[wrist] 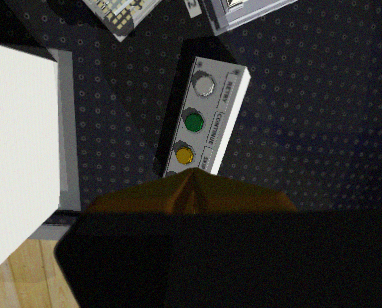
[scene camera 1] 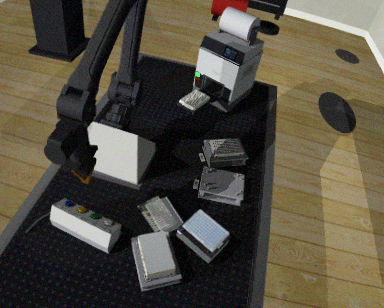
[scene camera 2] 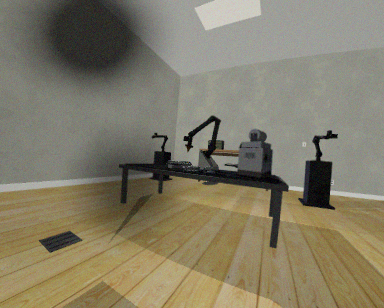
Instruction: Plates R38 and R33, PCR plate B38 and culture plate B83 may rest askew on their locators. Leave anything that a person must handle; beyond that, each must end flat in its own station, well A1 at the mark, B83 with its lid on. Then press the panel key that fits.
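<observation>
My gripper (scene camera 1: 86,177) (wrist: 193,177) is shut and empty, above the blue-yellow end of the key panel (scene camera 1: 82,227) (wrist: 200,130). In the wrist view the white RETRY key (wrist: 204,86), green CONTINUE key (wrist: 194,121) and yellow SKIP key (wrist: 184,155) show; my fingers hide most of the blue key's end. In scene camera 1, a pale blue plate (scene camera 1: 205,230) sits on a grey station, a white lidded-looking plate (scene camera 1: 157,254) on another, and a clear plate (scene camera 1: 161,214) on a third. A gridded plate (scene camera 1: 225,149) sits on a station at the right. Plate labels are unreadable.
A grey station (scene camera 1: 222,186) holds no visible plate. A white printer-like machine (scene camera 1: 227,65) (scene camera 2: 255,159) has a green light, with a plate (scene camera 1: 195,100) on its front tray. A large white slanted box (scene camera 1: 117,155) (wrist: 30,145) stands beside the gripper. A cable (scene camera 1: 37,222) leaves the panel.
</observation>
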